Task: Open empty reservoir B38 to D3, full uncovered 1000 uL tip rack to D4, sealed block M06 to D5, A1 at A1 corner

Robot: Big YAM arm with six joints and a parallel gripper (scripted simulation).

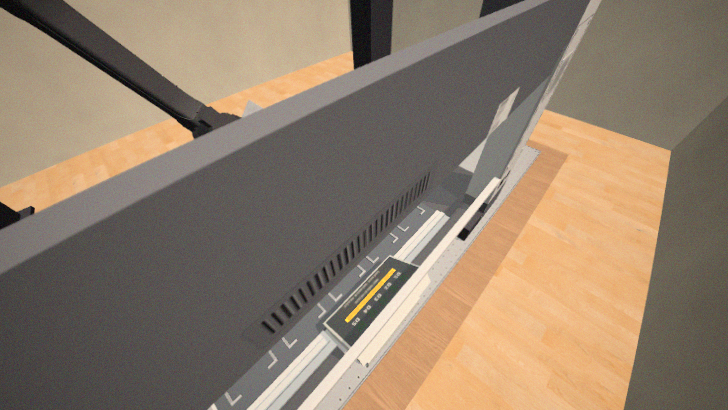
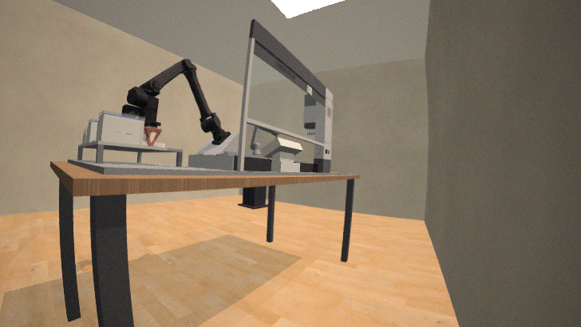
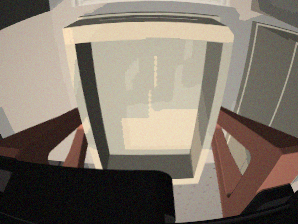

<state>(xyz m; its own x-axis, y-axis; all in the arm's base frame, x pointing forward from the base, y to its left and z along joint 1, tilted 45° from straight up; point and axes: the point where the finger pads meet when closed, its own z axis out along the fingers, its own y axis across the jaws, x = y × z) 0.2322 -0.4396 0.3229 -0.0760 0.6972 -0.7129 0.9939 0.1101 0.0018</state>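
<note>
Now: hand 1 cm above the cream one-well reservoir. The rest, counted from my hand: pale sealed deep-well block 11 cm behind, 4 cm above, 1 cm to the right; shelf 7 cm to the right, 5 cm behind, 2 cm below; shelf label 9 cm to the left, 8 cm below, 6 cm behind.
</note>
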